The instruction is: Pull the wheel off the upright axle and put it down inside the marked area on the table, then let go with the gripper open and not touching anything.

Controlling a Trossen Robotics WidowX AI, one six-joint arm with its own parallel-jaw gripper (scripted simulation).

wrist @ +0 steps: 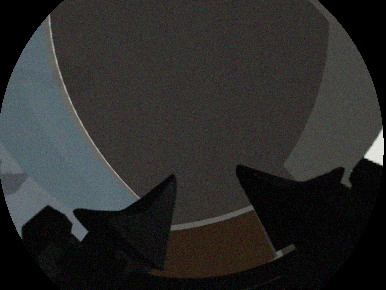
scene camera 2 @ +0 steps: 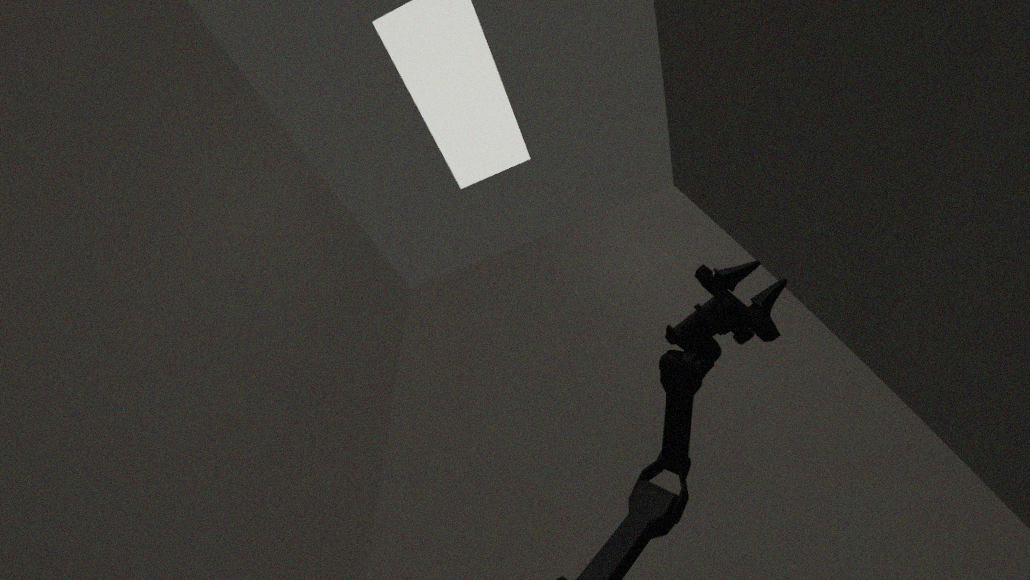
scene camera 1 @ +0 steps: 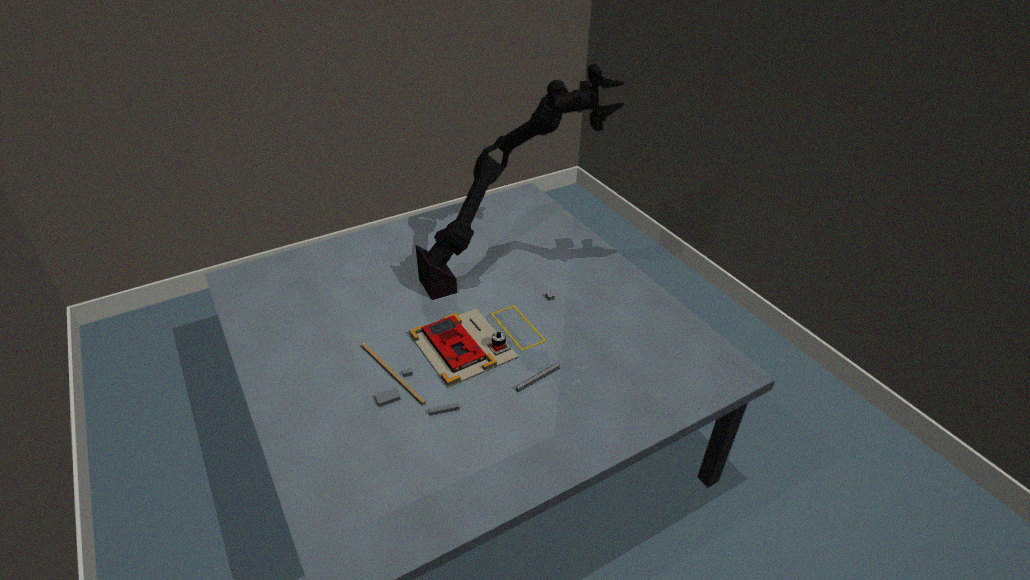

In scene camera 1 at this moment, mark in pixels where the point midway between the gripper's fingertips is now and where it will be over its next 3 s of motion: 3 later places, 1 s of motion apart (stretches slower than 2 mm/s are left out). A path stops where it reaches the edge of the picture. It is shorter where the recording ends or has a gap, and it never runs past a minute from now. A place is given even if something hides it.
My gripper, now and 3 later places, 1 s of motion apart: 623, 93; 632, 171; 565, 284; 500, 320
